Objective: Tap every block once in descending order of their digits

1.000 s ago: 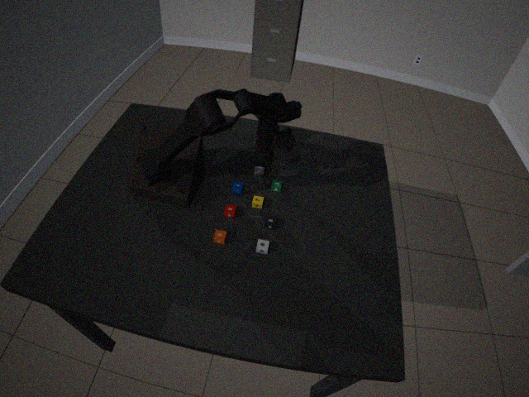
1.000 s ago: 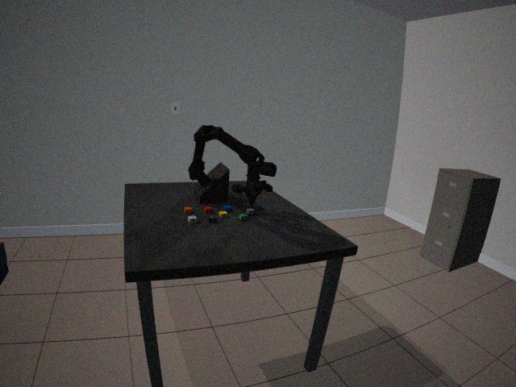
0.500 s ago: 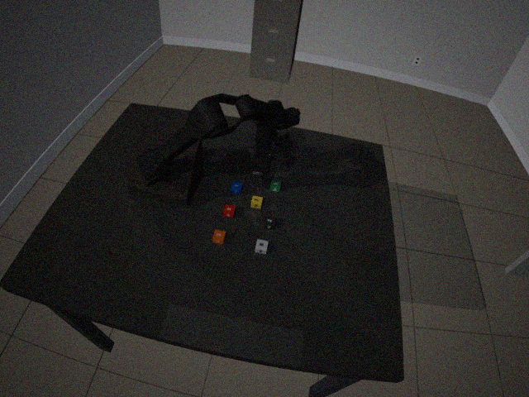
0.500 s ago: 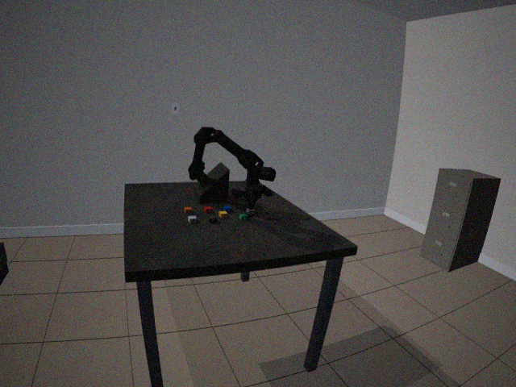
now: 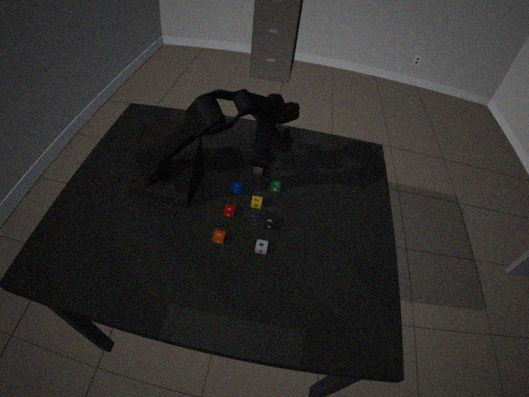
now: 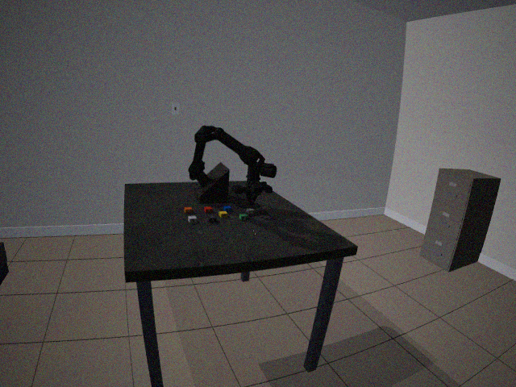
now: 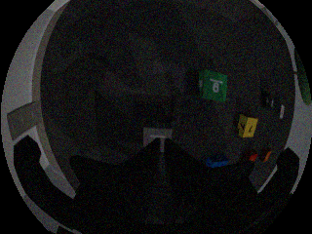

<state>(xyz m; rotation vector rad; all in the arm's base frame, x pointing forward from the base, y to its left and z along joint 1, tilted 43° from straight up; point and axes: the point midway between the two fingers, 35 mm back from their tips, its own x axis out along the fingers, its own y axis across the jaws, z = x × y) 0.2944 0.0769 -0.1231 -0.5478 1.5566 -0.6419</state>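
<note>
My gripper tip is 3 cm above the grey block, 1 cm to the right of it and 1 cm past it. From my gripper tip the other things lie so: yellow block (14 cm to the right, 3 cm below, 1 cm ahead); then green block (6 cm to the right, 6 cm ahead, 3 cm below); then blue block (9 cm to the right, 7 cm behind, 3 cm below).
</note>
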